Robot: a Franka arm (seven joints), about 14 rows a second.
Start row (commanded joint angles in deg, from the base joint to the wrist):
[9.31, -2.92, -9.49, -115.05, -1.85, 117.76, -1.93]
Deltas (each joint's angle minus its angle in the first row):
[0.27, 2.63, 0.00, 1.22, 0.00, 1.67, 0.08]
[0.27, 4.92, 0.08, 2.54, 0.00, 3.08, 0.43]
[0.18, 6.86, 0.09, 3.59, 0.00, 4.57, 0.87]
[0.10, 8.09, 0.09, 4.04, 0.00, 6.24, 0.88]
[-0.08, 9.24, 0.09, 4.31, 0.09, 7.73, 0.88]
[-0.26, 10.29, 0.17, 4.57, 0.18, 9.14, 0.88]
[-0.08, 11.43, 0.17, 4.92, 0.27, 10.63, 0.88]
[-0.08, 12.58, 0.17, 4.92, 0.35, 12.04, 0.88]
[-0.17, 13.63, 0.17, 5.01, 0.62, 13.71, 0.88]
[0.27, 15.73, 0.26, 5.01, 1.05, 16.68, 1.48]
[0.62, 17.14, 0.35, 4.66, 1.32, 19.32, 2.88]
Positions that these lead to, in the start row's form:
[9.58, -0.29, -9.49, -113.83, -1.85, 119.43, -1.85]
[9.58, 2.00, -9.41, -112.51, -1.85, 120.84, -1.50]
[9.49, 3.94, -9.40, -111.46, -1.85, 122.33, -1.06]
[9.41, 5.17, -9.40, -111.01, -1.85, 124.00, -1.05]
[9.23, 6.32, -9.40, -110.74, -1.76, 125.49, -1.05]
[9.05, 7.37, -9.32, -110.48, -1.67, 126.90, -1.05]
[9.23, 8.51, -9.32, -110.13, -1.58, 128.39, -1.05]
[9.23, 9.66, -9.32, -110.13, -1.50, 129.80, -1.05]
[9.14, 10.71, -9.32, -110.04, -1.23, 131.47, -1.05]
[9.58, 12.81, -9.23, -110.04, -0.80, 134.44, -0.45]
[9.93, 14.22, -9.14, -110.39, -0.53, 137.08, 0.95]

